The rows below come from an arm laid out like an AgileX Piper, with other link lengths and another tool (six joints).
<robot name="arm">
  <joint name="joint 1" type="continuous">
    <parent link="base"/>
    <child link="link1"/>
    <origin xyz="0 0 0.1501"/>
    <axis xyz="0 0 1"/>
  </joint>
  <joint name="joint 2" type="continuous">
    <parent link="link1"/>
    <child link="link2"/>
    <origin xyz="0 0 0"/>
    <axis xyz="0 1 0"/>
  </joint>
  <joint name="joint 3" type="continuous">
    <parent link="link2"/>
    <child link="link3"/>
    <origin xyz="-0.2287 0 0.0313"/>
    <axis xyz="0 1 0"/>
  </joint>
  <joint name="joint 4" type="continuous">
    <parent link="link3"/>
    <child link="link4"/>
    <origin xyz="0.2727 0 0.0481"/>
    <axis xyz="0.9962 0 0.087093"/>
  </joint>
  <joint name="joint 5" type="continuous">
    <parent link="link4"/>
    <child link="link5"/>
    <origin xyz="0 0 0"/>
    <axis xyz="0 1 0"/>
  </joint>
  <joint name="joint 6" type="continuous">
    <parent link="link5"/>
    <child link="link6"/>
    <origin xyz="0.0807 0 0.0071"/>
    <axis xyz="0.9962 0 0.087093"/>
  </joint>
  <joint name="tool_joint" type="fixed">
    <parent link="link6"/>
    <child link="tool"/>
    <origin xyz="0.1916 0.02 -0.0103" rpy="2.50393 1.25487 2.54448"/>
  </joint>
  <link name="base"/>
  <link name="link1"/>
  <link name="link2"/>
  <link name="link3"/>
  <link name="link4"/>
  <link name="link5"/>
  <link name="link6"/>
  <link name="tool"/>
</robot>
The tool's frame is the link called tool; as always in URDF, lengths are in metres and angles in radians. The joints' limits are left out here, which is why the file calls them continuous.
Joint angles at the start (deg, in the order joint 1, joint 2, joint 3, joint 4, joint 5, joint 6):
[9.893 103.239 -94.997 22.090 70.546 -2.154]
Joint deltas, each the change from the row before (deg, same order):
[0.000 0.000 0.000 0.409 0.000 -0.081]
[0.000 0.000 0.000 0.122 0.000 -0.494]
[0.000 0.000 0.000 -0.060 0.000 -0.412]
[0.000 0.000 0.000 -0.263 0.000 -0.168]
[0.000 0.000 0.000 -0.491 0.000 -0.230]
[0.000 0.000 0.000 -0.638 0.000 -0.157]
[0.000 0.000 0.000 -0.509 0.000 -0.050]
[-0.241 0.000 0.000 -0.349 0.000 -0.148]
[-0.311 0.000 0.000 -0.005 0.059 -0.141]
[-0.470 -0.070 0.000 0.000 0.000 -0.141]
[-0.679 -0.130 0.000 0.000 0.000 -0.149]
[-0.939 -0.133 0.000 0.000 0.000 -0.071]
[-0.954 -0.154 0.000 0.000 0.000 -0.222]
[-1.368 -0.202 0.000 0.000 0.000 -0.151]
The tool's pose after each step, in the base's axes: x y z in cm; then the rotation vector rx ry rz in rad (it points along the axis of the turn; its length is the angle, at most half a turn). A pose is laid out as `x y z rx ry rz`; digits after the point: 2 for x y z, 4 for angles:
38.37 18.75 13.35 0.0313 -2.9471 -0.6415
38.35 18.78 13.36 0.0435 -2.9485 -0.6413
38.35 18.74 13.34 0.0537 -2.9509 -0.6371
38.36 18.62 13.28 0.0581 -2.9537 -0.6295
38.38 18.41 13.17 0.0643 -2.9585 -0.6156
38.42 18.14 13.04 0.0688 -2.9640 -0.5985
38.45 17.92 12.94 0.0705 -2.9680 -0.5853
38.54 17.61 12.87 0.0682 -2.9720 -0.5760
38.61 17.39 12.86 0.0639 -2.9728 -0.5752
38.75 17.06 12.91 0.0557 -2.9761 -0.5756
38.95 16.60 13.00 0.0425 -2.9811 -0.5768
39.22 15.95 13.09 0.0205 -2.9866 -0.5789
39.48 15.29 13.19 0.0020 -2.9931 -0.5801
39.83 14.33 13.33 -0.0290 -3.0011 -0.5826

